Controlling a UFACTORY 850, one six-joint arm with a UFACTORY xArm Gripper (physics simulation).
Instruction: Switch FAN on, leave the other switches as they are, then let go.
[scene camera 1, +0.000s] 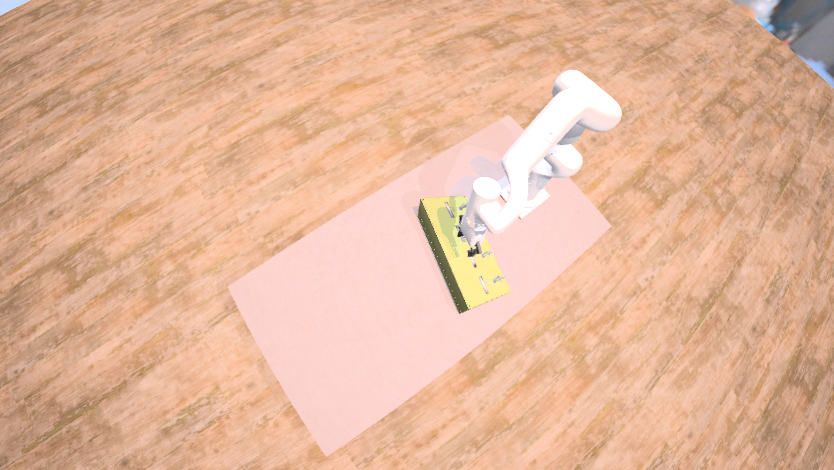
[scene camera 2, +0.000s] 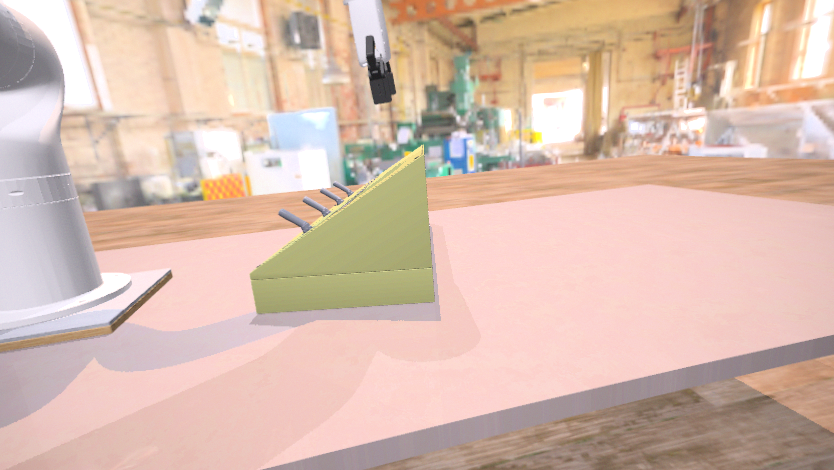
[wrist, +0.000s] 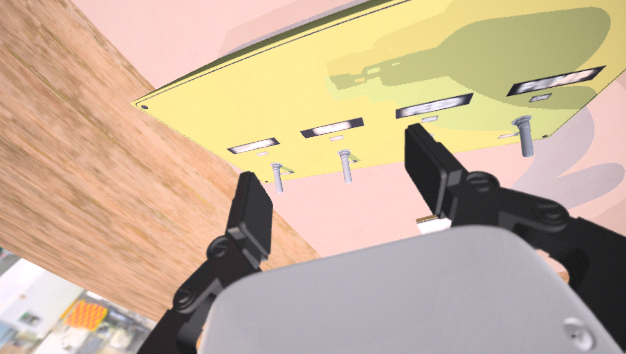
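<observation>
The yellow sloped switch box (scene camera 1: 461, 274) (scene camera 2: 373, 239) (wrist: 210, 110) carries a row of grey levers. In the wrist view the FAN lever (scene camera 1: 486, 253) (scene camera 2: 331, 195) (wrist: 346, 167) is second from the left, under the FAN label (wrist: 332, 127), whose lettering is washed out. It points down, away from its ON mark (wrist: 336, 138). The LAMP lever (wrist: 277, 178) and the far-right lever (wrist: 525, 137) also point down. The FEED lever is hidden behind the right finger in the wrist view. My gripper (scene camera 1: 467, 244) (scene camera 2: 382, 98) (wrist: 331, 167) is open and empty, above the box and touching no lever.
The box stands on a pink mat (scene camera 1: 350, 326) (scene camera 2: 612, 280) on a wooden surface (scene camera 1: 175, 116). The white arm (scene camera 1: 542, 128) reaches over from its base (scene camera 2: 46, 245), on the side of the box where the levers are. The box's high edge is on the opposite side.
</observation>
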